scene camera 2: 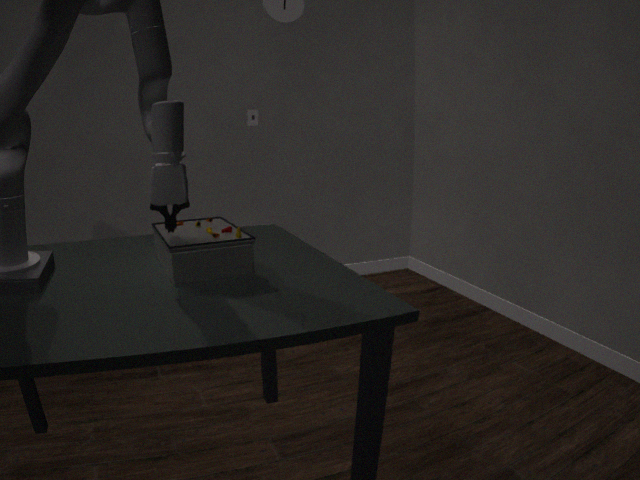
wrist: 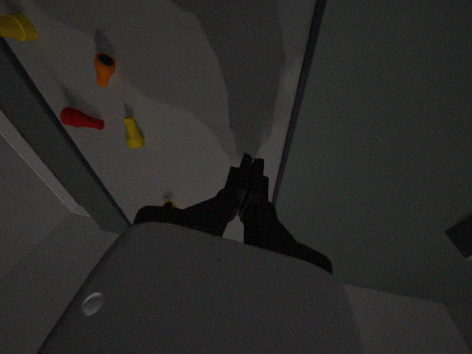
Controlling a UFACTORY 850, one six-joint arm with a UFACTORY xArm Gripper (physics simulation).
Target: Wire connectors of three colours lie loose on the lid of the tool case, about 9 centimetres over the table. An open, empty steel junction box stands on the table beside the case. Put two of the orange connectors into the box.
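Observation:
My gripper [scene camera 2: 170,229] [wrist: 248,169] is shut and empty, its tips low over the lid near the case's left edge in the scene view. The tool case [scene camera 2: 214,264] [wrist: 165,167] bears loose connectors. One orange connector [scene camera 2: 215,235] [wrist: 104,70] lies near the lid's front; two more orange connectors, one [scene camera 2: 179,223] just right of the fingers and one [scene camera 2: 209,220] at the back, show in the scene view. A red connector [scene camera 2: 226,229] [wrist: 80,119] and a yellow connector [scene camera 2: 209,230] [wrist: 133,133] lie near the middle. The steel junction box cannot be made out.
Another yellow connector [scene camera 2: 238,233] [wrist: 17,27] is near the lid's front right corner. A further yellow one [scene camera 2: 198,223] [wrist: 169,204] is partly hidden by the gripper in the wrist view. The dark table [scene camera 2: 103,310] [wrist: 380,125] surrounds the case. The lid has a dark raised-looking rim.

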